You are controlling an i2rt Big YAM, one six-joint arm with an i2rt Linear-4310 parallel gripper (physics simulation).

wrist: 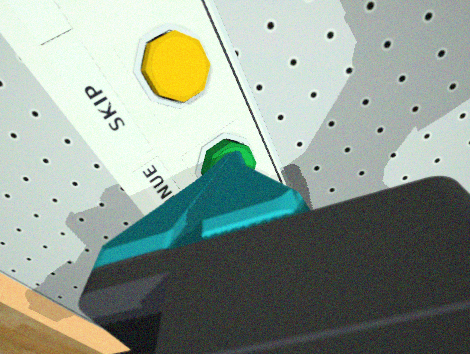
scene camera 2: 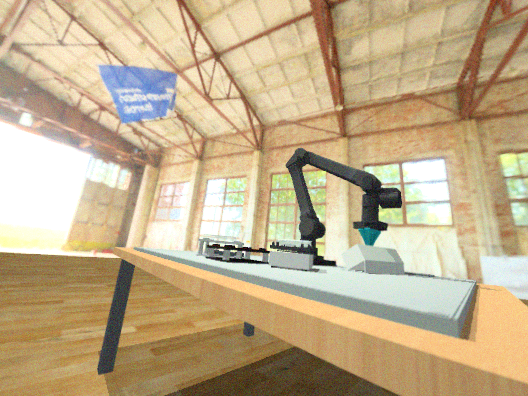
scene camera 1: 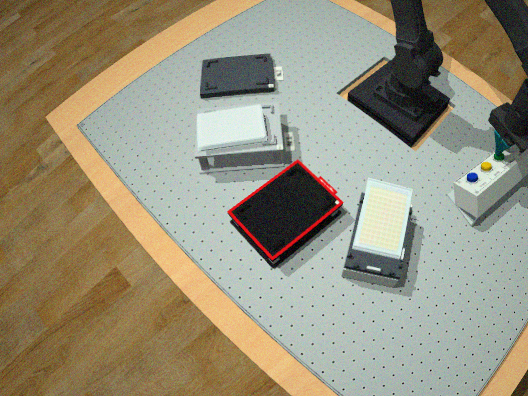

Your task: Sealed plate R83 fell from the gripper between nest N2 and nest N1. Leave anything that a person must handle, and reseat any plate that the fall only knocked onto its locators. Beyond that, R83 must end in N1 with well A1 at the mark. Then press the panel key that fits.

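Places are measured from the arm's base along level axes (x ahead, y left, z up), in millimetres.
Pixels of known places: gripper, fingertip midpoint: point(wrist: 237, 164) point(scene camera 1: 497, 153); arm's base, origin of the base link: point(scene camera 1: 402, 98).
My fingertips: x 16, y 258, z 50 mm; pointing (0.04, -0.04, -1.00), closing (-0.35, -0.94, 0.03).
Note:
For each thing: its middle in the pictures, then the offset to it from my fingertips. "pt": a spot on its surface instead.
- green key, body centre: point(wrist: 227, 166) point(scene camera 1: 499, 157) dy +7, dx -2, dz -8 mm
- panel, body centre: point(wrist: 167, 122) point(scene camera 1: 495, 175) point(scene camera 2: 373, 259) dy +21, dx +29, dz -30 mm
- yellow key, body centre: point(wrist: 175, 67) point(scene camera 1: 486, 167) dy -8, dx +46, dz -8 mm
- blue key, body centre: point(scene camera 1: 472, 178) dy -23, dx +94, dz -8 mm
- white-topped plate, body centre: point(scene camera 1: 230, 127) point(scene camera 2: 219, 237) dy -452, dx +319, dz +0 mm
- plate with pale yellow wells, body centre: point(scene camera 1: 384, 216) point(scene camera 2: 295, 241) dy -123, dx +290, dz +1 mm
- dark-topped nest, surface spot: point(scene camera 1: 372, 272) pt dy -81, dx +375, dz -19 mm
- black nest, body centre: point(scene camera 1: 286, 212) point(scene camera 2: 238, 253) dy -275, dx +369, dz -49 mm
- dark flat nest, body centre: point(scene camera 1: 236, 73) point(scene camera 2: 226, 252) dy -595, dx +165, dz -60 mm
- wooden rim, surface spot: point(scene camera 1: 175, 270) pt dy -360, dx +575, dz -85 mm
My gripper point(scene camera 1: 499, 152) point(scene camera 2: 370, 243) point(wrist: 237, 164) is shut and empty, its teal fingertips at the green key point(scene camera 1: 498, 157) point(wrist: 212, 159) on the panel point(scene camera 1: 477, 201) point(scene camera 2: 382, 261) point(wrist: 102, 55). The tips overlap the key in the wrist view; how far it is pressed cannot be told. The yellow key point(scene camera 1: 486, 166) point(wrist: 176, 66), by "SKIP", and the blue key point(scene camera 1: 472, 177) stand beside it. A white-topped plate point(scene camera 1: 230, 126) sits on a light grey raised nest. A plate with pale yellow wells point(scene camera 1: 382, 217) sits on a dark-topped nest point(scene camera 1: 372, 272). Nest labels are too small to read surely.
A black nest point(scene camera 1: 285, 210) with a red outline lies between the two plates. A dark flat nest point(scene camera 1: 237, 75) with corner locators lies at the upper left, bearing no plate. The arm's base point(scene camera 1: 400, 107) stands at the upper right. A wooden rim point(scene camera 1: 175, 270) borders the perforated table top.

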